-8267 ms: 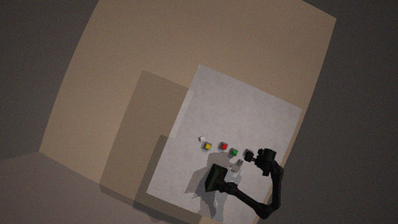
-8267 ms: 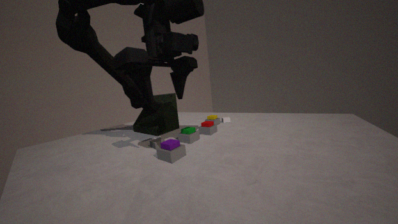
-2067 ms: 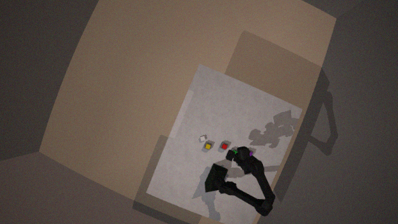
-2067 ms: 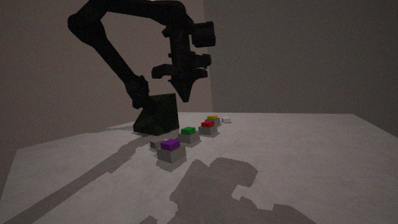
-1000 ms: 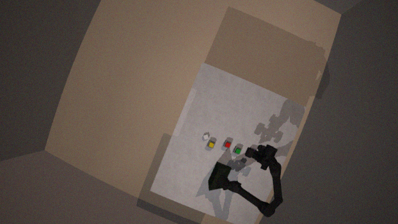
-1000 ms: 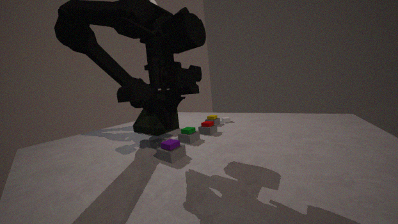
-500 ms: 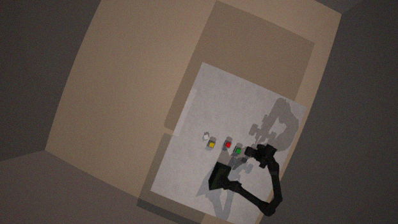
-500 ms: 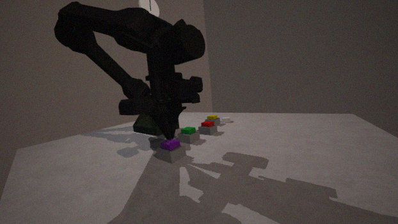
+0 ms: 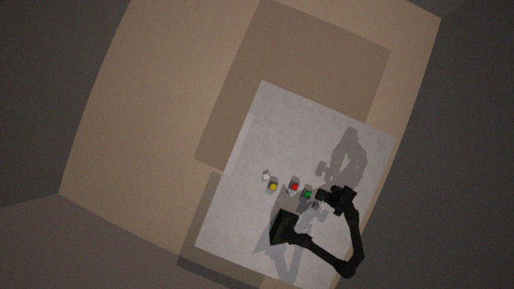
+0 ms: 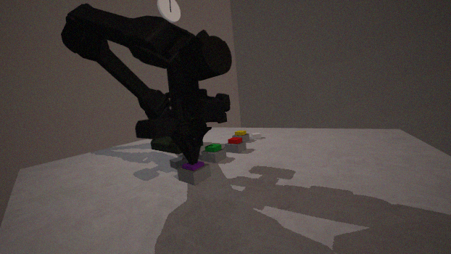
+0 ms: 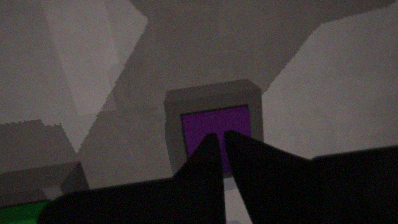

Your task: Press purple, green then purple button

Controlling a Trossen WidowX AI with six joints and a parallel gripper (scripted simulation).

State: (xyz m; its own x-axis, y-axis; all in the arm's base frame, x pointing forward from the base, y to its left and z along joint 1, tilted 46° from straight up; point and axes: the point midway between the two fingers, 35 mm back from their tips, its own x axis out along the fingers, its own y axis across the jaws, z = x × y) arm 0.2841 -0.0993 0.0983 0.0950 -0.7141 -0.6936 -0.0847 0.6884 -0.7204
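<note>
My gripper tip is 1 cm above the purple button. Also, from my gripper tip: green button (5 cm behind, 11 cm to the left); red button (4 cm behind, 20 cm to the left); small grey block (10 cm behind, 2 cm to the left, 2 cm below).
</note>
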